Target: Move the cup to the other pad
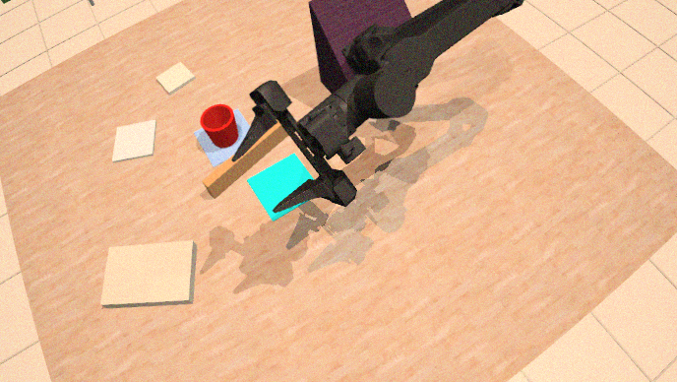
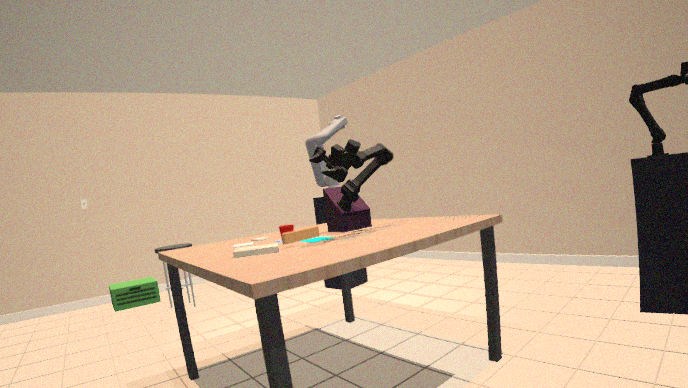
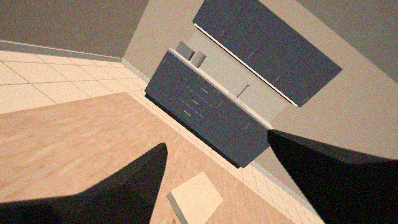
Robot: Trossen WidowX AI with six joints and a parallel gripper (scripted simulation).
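Right now my gripper tip is 8 cm past the red cup, 36 cm to the left of it and 28 cm above it. Also, from my gripper tip: cyan pad: 10 cm behind, 17 cm to the right, 33 cm below; wooden bar: 9 cm behind, 27 cm to the right, 31 cm below; thick cream slab: 22 cm ahead, 18 cm to the right, 31 cm below.
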